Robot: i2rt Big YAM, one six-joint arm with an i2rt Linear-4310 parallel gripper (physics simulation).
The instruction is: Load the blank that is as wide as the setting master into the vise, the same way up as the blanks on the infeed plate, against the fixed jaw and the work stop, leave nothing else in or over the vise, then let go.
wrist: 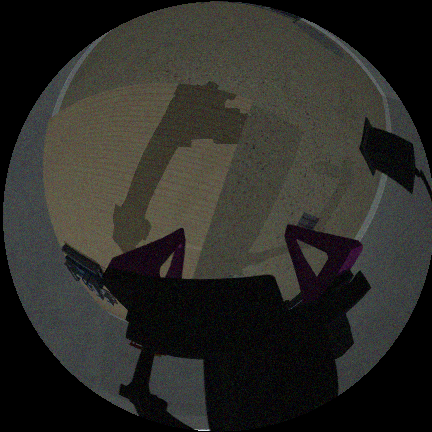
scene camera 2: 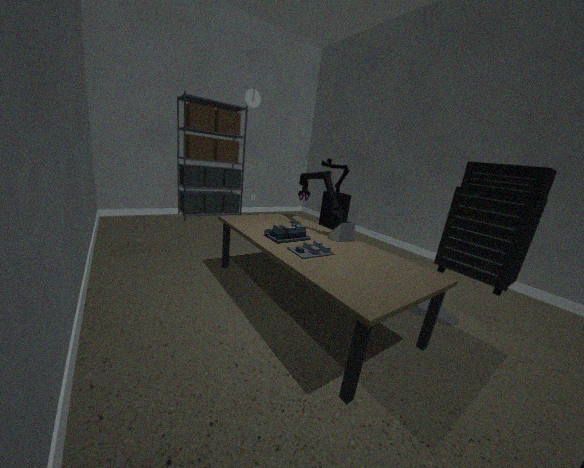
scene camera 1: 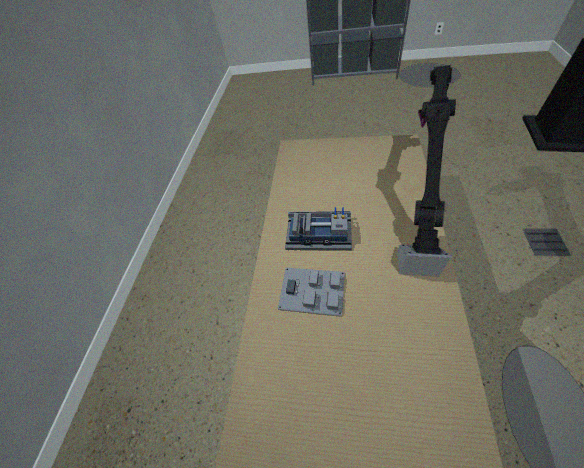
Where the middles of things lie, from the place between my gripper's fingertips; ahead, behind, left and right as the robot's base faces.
Now: the grey infeed plate (scene camera 1: 289, 302) 910 mm to the left of my hand, 480 mm ahead of it and 170 mm below it.
